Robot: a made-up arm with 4 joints.
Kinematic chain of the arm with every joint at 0, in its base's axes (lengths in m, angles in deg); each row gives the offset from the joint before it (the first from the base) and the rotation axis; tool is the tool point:
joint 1: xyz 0 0 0.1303 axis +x
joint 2: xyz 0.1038 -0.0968 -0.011 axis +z
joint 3: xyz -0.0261 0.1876 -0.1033 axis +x
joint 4: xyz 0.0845 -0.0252 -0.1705 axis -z
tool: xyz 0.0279 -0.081 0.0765
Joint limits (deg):
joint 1: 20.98..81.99
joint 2: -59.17..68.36
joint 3: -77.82..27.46
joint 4: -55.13..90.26
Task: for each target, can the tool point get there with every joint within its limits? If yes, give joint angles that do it. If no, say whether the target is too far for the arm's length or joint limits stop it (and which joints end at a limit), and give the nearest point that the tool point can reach.
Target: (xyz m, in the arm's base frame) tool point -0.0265 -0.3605 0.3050
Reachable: no: joint limits stop it (at a limit: joint 1, joint 2, joint 3) | nearest point 0.0375 -0.0411 0.0715 | short by 0.401 m
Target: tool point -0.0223 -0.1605 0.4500
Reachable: no: joint limits stop it (at a limit: joint 1, joint 2, joint 3) | nearest point 0.0753 0.0543 0.1642 | short by 0.371 m
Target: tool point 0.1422 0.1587 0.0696
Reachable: yes | joints 74.08 28.28 -18.24 9.45
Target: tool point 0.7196 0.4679 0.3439
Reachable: no: too far | nearest point 0.3045 0.2215 0.1243 | short by 0.530 m
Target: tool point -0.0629 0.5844 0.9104
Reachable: no: too far | nearest point 0.0633 0.2367 0.2327 | short by 0.772 m
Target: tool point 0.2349 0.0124 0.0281
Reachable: yes | joints 30.45 -5.01 -59.62 -32.76
